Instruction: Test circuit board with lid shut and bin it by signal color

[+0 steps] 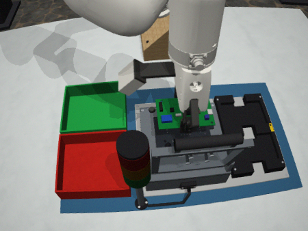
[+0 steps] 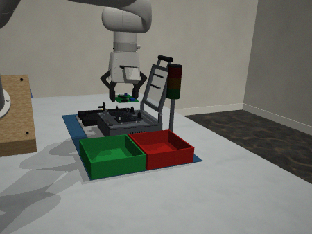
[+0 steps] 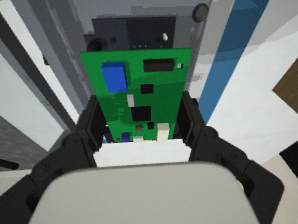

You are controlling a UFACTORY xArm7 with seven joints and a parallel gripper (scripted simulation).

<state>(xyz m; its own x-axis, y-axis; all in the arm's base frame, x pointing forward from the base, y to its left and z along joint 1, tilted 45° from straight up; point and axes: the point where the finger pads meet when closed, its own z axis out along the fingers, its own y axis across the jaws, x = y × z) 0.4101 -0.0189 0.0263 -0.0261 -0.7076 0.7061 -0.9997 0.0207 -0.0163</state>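
My hand is 1 cm short of the tester plate, 1 cm to the right of it and 7 cm above it. The rest, counted from my hand: tester lid 13 cm ahead, 5 cm above; then latch hook 6 cm behind, 6 cm to the left, 5 cm below; then green circuit board right at my hand.
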